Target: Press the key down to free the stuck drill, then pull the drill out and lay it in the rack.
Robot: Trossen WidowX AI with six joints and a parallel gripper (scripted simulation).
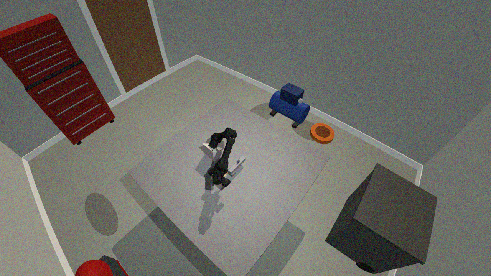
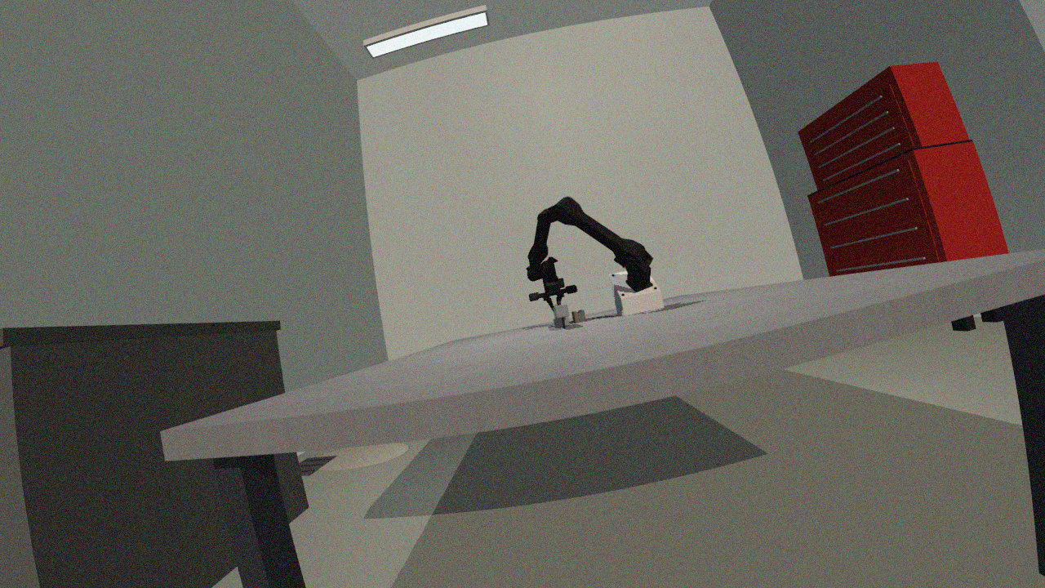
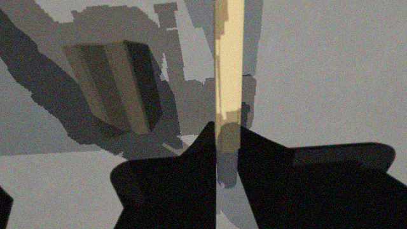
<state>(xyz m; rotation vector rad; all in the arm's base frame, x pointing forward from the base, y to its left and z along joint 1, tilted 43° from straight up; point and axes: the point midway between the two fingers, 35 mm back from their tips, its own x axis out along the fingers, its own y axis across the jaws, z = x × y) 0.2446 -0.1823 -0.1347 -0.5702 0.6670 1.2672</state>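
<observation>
Now: the drill 1 cm ahead of my gripper tip, 4 cm to the left of it and 3 cm above it. The rest, counted from my gripper tip: dark blue key 3 cm ahead, 22 cm to the left, 1 cm above; then pale grey block 3 cm ahead, 20 cm to the left; then rack 7 cm behind, 4 cm to the left, 2 cm below.
</observation>
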